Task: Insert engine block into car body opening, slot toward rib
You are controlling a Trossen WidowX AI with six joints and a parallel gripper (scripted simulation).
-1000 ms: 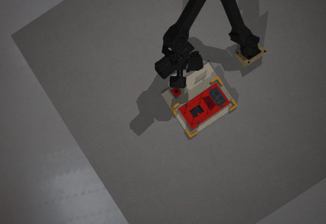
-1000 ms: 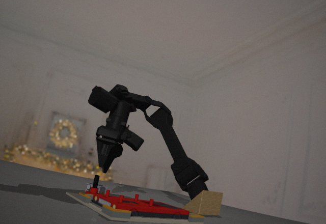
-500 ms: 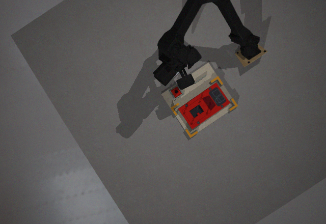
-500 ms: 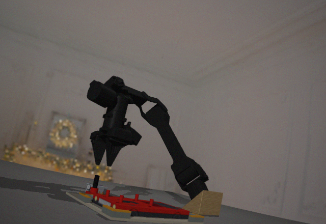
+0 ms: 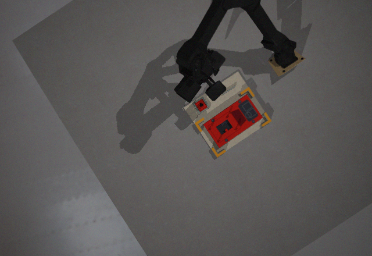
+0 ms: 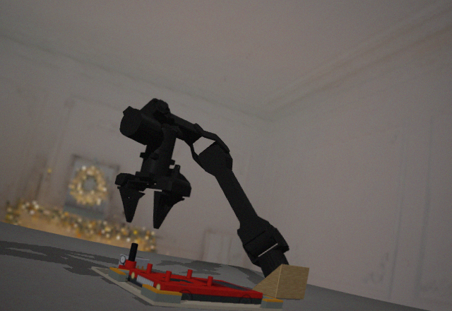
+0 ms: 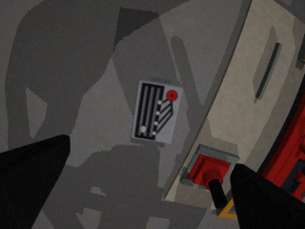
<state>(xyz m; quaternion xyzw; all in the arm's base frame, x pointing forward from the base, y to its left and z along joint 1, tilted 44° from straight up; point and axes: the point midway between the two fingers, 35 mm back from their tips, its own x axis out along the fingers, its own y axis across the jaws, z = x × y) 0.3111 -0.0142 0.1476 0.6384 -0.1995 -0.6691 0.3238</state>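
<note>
My gripper tip is 8 cm above the grey engine block.
</note>
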